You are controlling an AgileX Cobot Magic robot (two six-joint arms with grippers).
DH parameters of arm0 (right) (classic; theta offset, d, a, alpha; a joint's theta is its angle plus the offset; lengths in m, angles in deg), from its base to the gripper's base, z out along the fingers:
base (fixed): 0 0 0 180
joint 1: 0 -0.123 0 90
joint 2: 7.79 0 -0.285 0
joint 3: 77.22 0 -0.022 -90
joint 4: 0 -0.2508 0 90
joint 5: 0 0 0.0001 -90
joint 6: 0 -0.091 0 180
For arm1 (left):
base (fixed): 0 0 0 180
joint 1: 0 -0.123 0 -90
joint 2: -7.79 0 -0.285 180
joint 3: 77.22 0 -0.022 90
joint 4: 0 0.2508 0 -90
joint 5: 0 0 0.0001 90
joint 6: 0 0.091 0 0
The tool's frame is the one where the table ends.
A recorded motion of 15 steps. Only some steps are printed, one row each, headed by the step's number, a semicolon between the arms.
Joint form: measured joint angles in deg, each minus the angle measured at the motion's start. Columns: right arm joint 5, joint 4, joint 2, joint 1, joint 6, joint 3; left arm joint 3, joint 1, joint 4, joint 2, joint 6, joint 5.
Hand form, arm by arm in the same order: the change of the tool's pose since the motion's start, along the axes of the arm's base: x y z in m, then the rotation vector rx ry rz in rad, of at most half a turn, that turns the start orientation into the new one. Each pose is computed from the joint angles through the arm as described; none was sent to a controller.
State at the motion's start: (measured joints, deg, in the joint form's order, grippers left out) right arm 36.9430 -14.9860 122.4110 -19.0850 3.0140 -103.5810; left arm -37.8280 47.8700 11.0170 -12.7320 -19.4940 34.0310
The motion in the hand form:
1: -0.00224 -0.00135 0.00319 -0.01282 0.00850 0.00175; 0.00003 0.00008 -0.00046 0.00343 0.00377 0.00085
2: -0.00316 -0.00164 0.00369 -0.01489 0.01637 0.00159; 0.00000 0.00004 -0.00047 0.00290 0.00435 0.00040
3: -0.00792 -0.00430 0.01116 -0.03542 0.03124 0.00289; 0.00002 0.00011 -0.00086 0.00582 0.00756 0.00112
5: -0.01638 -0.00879 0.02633 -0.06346 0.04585 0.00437; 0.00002 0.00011 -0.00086 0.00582 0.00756 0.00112
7: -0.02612 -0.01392 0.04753 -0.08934 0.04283 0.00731; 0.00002 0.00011 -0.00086 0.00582 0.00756 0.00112
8: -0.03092 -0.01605 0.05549 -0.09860 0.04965 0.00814; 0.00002 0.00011 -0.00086 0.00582 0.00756 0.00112
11: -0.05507 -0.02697 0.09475 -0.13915 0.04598 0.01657; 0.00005 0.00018 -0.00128 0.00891 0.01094 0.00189
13: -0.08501 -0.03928 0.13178 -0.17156 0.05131 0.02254; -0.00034 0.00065 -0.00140 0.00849 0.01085 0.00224
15: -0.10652 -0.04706 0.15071 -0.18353 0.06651 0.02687; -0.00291 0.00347 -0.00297 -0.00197 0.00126 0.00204
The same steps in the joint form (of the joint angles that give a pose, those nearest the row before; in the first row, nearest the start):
1: 1.19 0.98 -0.53 0.00 -0.55 0.00; 0.00 0.00 0.00 0.00 0.00 0.30
2: 1.76 1.13 -0.66 0.00 -0.79 0.00; 0.00 0.00 -0.05 0.00 0.00 0.29
3: 4.04 2.72 -1.84 0.00 -1.78 0.00; 0.00 0.00 -0.06 0.00 0.00 0.55
5: 7.55 4.87 -4.06 0.00 -3.01 -0.06; 0.00 0.00 -0.06 0.00 0.00 0.55
7: 11.01 6.87 -6.80 0.00 -3.78 -0.51; 0.00 0.00 -0.06 0.00 0.00 0.55
8: 12.80 7.46 -7.91 0.00 -4.11 -0.66; 0.00 0.00 -0.06 0.00 0.00 0.55
11: 19.39 9.93 -13.52 0.00 -4.43 -1.05; 0.00 0.00 -0.05 0.00 0.00 0.81
13: 26.32 11.57 -19.47 0.00 -4.48 -1.12; 0.00 0.00 -0.06 0.14 0.01 0.94
15: 30.59 11.91 -23.34 0.00 -4.48 -0.45; 0.43 0.00 -0.05 1.32 0.00 0.87

